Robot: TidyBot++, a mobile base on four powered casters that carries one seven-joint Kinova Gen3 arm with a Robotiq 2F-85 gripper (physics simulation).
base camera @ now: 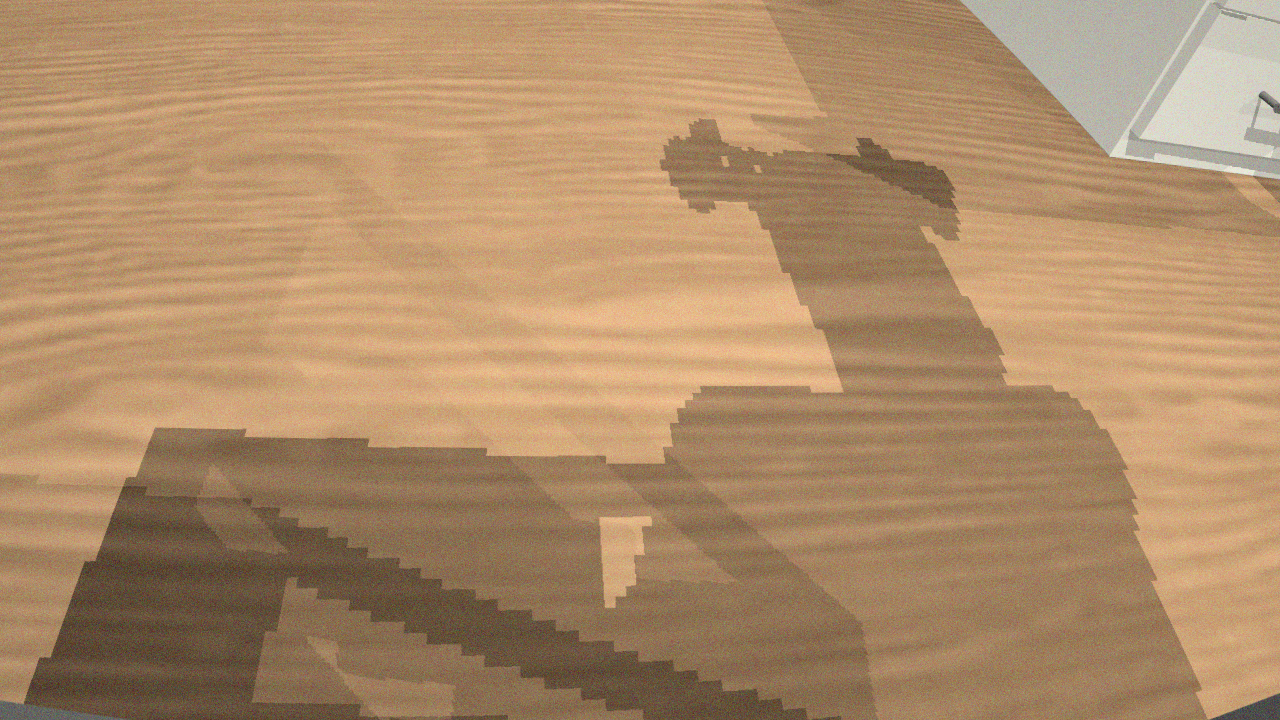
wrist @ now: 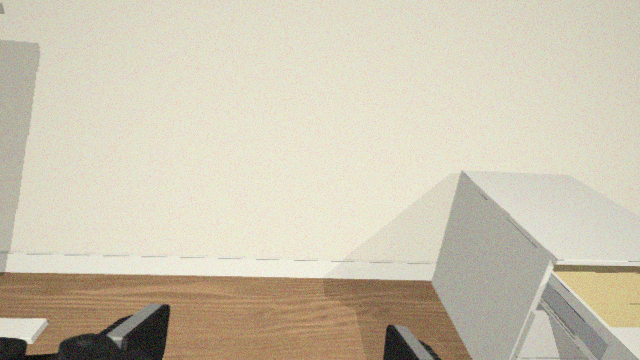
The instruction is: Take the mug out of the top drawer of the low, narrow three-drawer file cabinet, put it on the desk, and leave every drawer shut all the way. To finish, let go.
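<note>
The light grey file cabinet shows in part at the top right of the base view and at the right of the wrist view. In the wrist view a drawer stands pulled out below the cabinet's top, with a yellow surface behind its side wall. A bar handle shows on the cabinet's front in the base view. My gripper is open and empty, to the left of the cabinet in the wrist view. The mug does not show in either view, and most of the drawer's inside is out of frame. The desk's top does not show.
A white flat bar, which looks like a desk foot, lies on the floor at the wrist view's lower left. A pale wall with a white baseboard stands behind. The arm's shadow falls across the wooden floor.
</note>
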